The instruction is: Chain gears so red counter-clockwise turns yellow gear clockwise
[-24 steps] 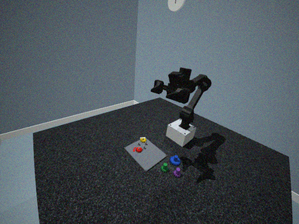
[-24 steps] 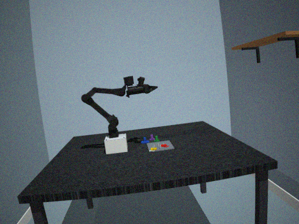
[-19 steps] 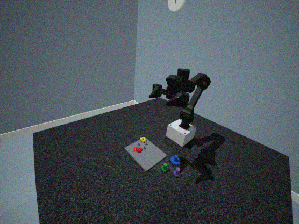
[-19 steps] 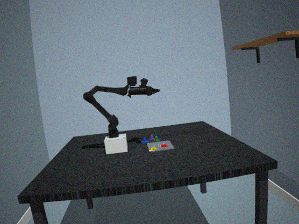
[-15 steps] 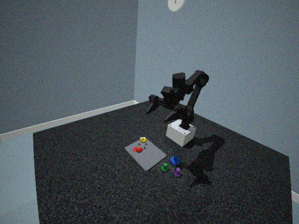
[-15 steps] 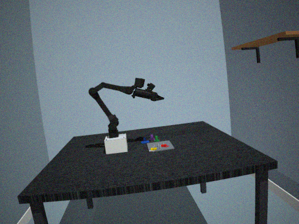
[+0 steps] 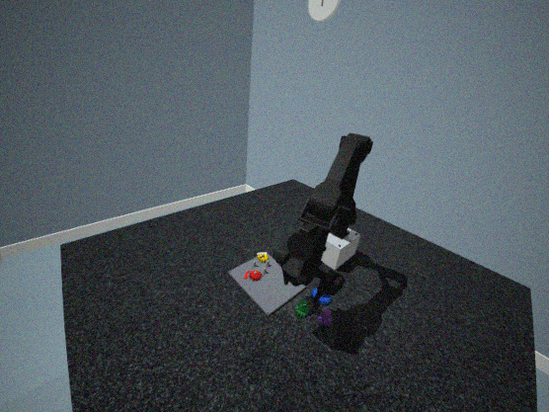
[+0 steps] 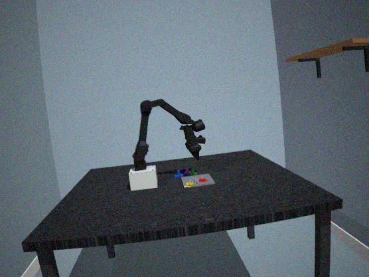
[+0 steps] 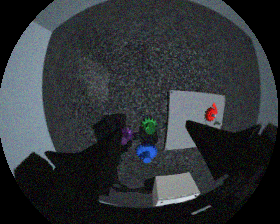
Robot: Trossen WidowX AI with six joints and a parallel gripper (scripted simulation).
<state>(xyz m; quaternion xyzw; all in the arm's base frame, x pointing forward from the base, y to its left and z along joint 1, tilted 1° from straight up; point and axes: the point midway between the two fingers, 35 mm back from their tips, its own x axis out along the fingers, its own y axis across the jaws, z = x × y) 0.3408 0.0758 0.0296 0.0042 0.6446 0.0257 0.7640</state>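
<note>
Right now the green gear is 8 cm below my gripper tip and 3 cm behind it. From my gripper tip the other things lie so: blue gear 12 cm behind, 8 cm below, 1 cm to the left; then red gear 19 cm to the right, 8 cm below, 1 cm behind; then purple gear 8 cm below, 7 cm to the left, 5 cm behind.
</note>
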